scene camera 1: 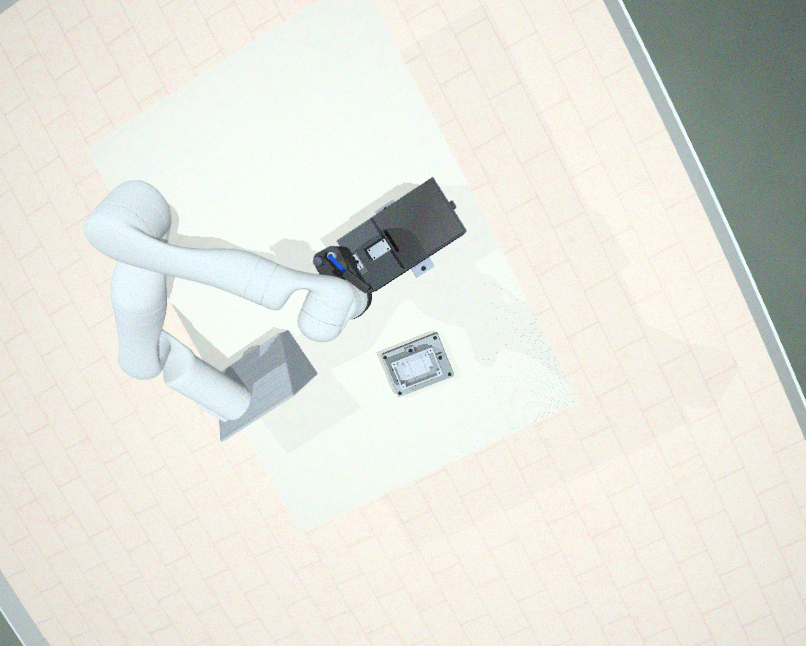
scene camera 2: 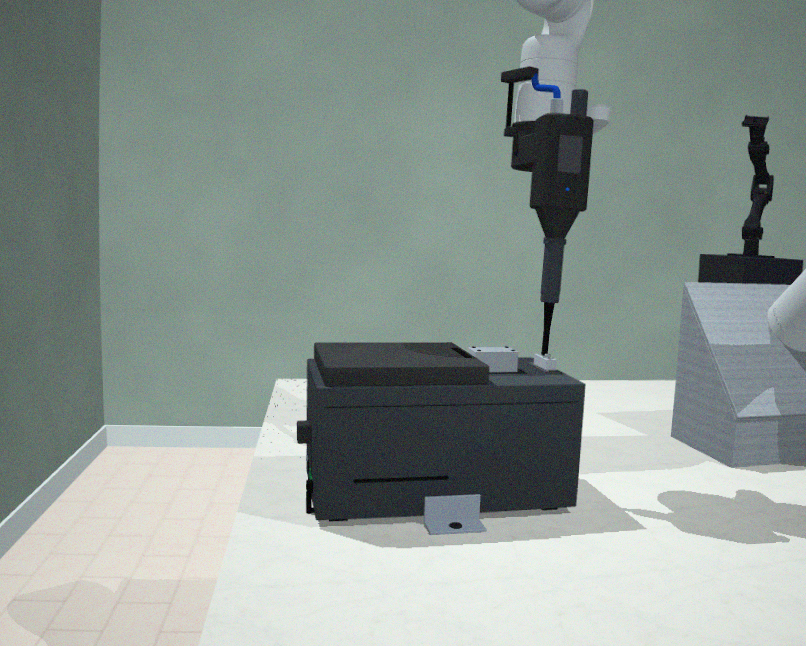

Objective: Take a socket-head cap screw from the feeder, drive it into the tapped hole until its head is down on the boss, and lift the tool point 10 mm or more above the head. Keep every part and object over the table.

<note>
In view: a screw feeder (scene camera 2: 516,456).
</note>
